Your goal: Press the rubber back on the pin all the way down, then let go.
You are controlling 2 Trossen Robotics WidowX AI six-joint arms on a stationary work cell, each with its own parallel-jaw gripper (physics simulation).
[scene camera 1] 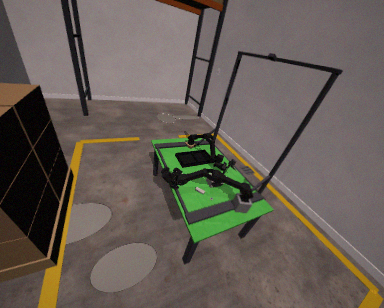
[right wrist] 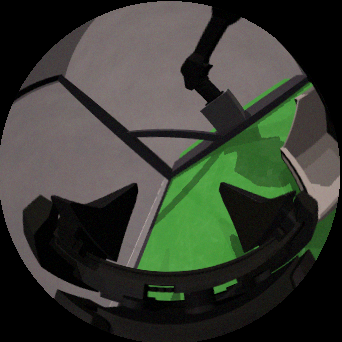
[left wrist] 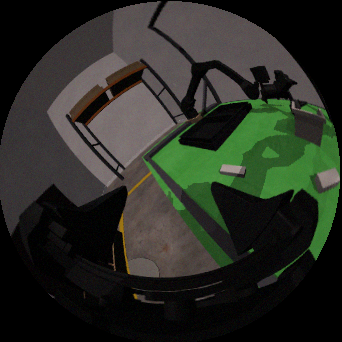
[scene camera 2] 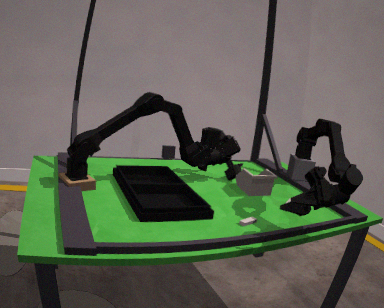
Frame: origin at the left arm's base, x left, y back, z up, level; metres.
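Where they show: left gripper, between the fingertips: (scene camera 1: 171, 170) (left wrist: 169, 188) (scene camera 2: 285, 203); right gripper, between the fingertips: (scene camera 1: 233, 174) (right wrist: 179, 186) (scene camera 2: 237, 153); left arm's base, origin of its link: (scene camera 1: 244, 198) (right wrist: 214, 97) (scene camera 2: 303, 157); right arm's base, origin of its link: (scene camera 1: 190, 143) (left wrist: 193, 116) (scene camera 2: 76, 176).
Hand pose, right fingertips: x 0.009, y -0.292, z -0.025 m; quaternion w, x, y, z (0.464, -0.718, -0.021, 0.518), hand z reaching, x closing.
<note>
Things, the pixels of their centre, and the offset from my right fingertips.
- small pale block, middle of its body: (left wrist: 232, 170) (scene camera 2: 248, 221) dx +0.481, dy +0.011, dz -0.077 m
- tiny pale speck, middle of its body: (scene camera 1: 211, 198) dx +0.218, dy +0.243, dz -0.078 m
- grey open bin, middle of its body: (scene camera 2: 255, 181) (scene camera 1: 214, 180) dx +0.179, dy +0.060, dz -0.048 m
- black two-part tray, middle of its body: (scene camera 2: 156, 189) (left wrist: 218, 118) (scene camera 1: 194, 157) dx +0.356, dy -0.266, dz -0.064 m
A small pale block (scene camera 1: 200, 190) (scene camera 2: 248, 221) (left wrist: 233, 170) lies flat on the green table, and a second pale block (left wrist: 327, 180) shows at the right edge of the left wrist view. A tiny pale speck (scene camera 1: 211, 199) lies near the first block in scene camera 1. Which of these is the rubber or the pin I cannot tell. My left gripper (scene camera 1: 171, 177) (scene camera 2: 295, 206) (left wrist: 169, 188) is open and empty, low near the table's front edge, apart from the blocks. My right gripper (scene camera 2: 232, 170) (right wrist: 179, 186) is open and empty, above the table beside the grey bin.
A grey open bin (scene camera 2: 256, 184) (left wrist: 309, 125) (right wrist: 312, 120) stands near my right gripper. A black two-part tray (scene camera 2: 175, 216) (left wrist: 200, 143) lies on the table near the right arm's wooden base (scene camera 2: 80, 183). Dark rails run along the table edges, and frame posts rise behind.
</note>
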